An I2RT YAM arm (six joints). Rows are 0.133 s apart.
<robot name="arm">
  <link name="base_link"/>
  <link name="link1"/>
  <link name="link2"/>
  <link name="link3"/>
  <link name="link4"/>
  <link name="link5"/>
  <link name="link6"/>
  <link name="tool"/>
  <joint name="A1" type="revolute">
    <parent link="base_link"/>
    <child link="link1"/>
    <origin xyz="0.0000 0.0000 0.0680"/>
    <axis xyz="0 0 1"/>
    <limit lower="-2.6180" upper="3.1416"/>
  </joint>
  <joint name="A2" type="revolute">
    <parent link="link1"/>
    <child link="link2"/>
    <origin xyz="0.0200 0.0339 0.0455"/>
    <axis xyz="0 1 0"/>
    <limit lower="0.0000" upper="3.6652"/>
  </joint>
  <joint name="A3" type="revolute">
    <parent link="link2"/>
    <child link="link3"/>
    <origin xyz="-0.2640 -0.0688 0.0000"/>
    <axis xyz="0 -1 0"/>
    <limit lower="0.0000" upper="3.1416"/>
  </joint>
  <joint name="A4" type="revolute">
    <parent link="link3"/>
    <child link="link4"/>
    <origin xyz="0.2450 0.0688 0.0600"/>
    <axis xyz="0 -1 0"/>
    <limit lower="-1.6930" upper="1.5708"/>
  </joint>
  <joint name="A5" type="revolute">
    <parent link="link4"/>
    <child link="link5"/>
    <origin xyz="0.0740 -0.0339 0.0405"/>
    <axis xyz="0 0 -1"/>
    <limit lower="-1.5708" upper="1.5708"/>
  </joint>
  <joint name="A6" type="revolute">
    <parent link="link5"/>
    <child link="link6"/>
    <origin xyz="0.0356 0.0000 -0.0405"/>
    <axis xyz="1 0 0"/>
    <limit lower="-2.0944" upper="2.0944"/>
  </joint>
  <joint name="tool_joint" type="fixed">
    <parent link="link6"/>
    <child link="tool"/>
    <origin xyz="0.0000 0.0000 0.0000" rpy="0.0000 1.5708 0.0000"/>
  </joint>
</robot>
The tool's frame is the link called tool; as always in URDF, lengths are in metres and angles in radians.
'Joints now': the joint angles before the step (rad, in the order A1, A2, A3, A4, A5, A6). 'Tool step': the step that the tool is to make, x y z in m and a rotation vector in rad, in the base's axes. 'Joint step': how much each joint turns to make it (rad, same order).
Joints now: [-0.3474, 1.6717, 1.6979, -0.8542, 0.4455, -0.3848]
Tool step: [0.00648, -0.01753, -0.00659, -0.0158, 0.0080, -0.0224]
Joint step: [-0.0379, 0.0407, 0.0161, 0.0339, 0.0024, -0.0259]
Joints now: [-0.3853, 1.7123, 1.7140, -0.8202, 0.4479, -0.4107]
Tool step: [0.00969, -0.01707, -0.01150, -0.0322, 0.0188, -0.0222]
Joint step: [-0.0294, 0.0506, 0.0088, 0.0522, 0.0219, -0.0342]
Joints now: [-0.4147, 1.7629, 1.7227, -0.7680, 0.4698, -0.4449]
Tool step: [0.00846, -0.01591, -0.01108, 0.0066, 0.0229, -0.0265]
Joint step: [-0.0274, 0.0595, 0.0351, 0.0024, 0.0020, -0.0034]
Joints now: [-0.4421, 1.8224, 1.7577, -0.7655, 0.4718, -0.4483]
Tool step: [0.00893, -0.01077, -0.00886, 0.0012, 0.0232, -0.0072]
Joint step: [-0.0140, 0.0534, 0.0377, -0.0001, 0.0022, -0.0124]
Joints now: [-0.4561, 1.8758, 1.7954, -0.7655, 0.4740, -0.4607]
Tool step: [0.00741, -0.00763, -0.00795, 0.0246, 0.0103, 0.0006]
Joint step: [-0.0099, 0.0455, 0.0362, -0.0126, -0.0200, 0.0039]
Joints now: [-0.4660, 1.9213, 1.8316, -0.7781, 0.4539, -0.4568]
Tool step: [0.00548, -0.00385, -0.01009, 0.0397, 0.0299, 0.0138]
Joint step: [-0.0044, 0.0392, 0.0270, -0.0323, -0.0285, -0.0003]
